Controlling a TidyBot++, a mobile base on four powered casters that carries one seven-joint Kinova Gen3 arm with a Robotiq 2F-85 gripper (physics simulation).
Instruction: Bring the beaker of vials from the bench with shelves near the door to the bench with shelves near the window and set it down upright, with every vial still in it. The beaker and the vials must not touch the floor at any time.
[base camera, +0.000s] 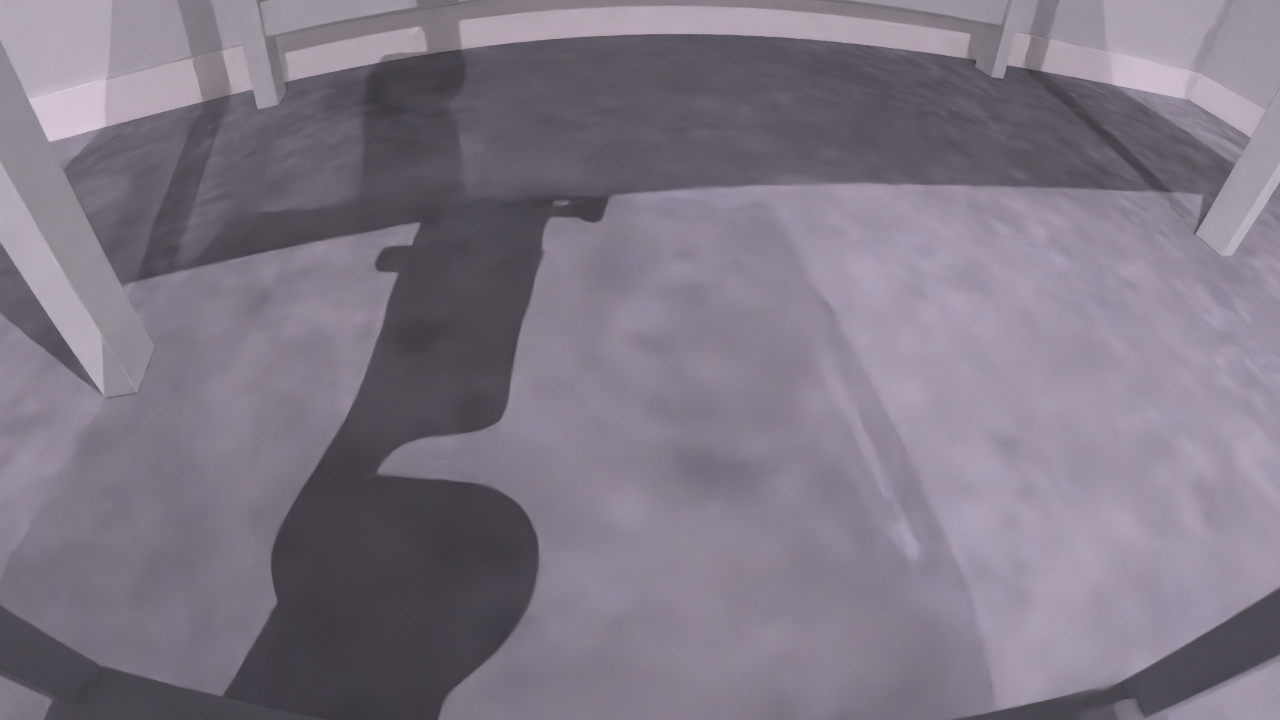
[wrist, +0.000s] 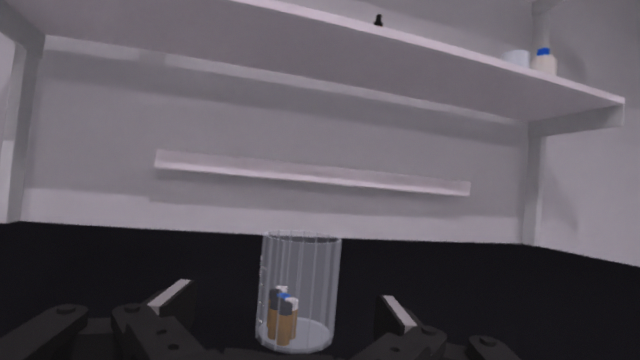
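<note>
The clear glass beaker (wrist: 312, 280) stands upright on the black bench top (wrist: 125, 265) in the wrist view, a little left of the middle at the bottom. Several amber vials (wrist: 283, 322) with white, blue and grey caps stand together inside it, at its left side. My gripper (wrist: 286, 308) is open, with one finger to the left and one to the right of the beaker in the view, both apart from it. How far the beaker is from the fingertips in depth is hard to tell. The gripper does not show in the base view, where its shadow falls on the floor.
A shelf (wrist: 400, 55) runs above the bench top, carrying a dark-capped bottle (wrist: 378, 20), a pale container (wrist: 517, 58) and a blue-capped bottle (wrist: 544, 64). A pale rail (wrist: 310, 172) is on the back panel. In the base view, bench legs (base camera: 76, 259) (base camera: 1248, 197) stand at left and right.
</note>
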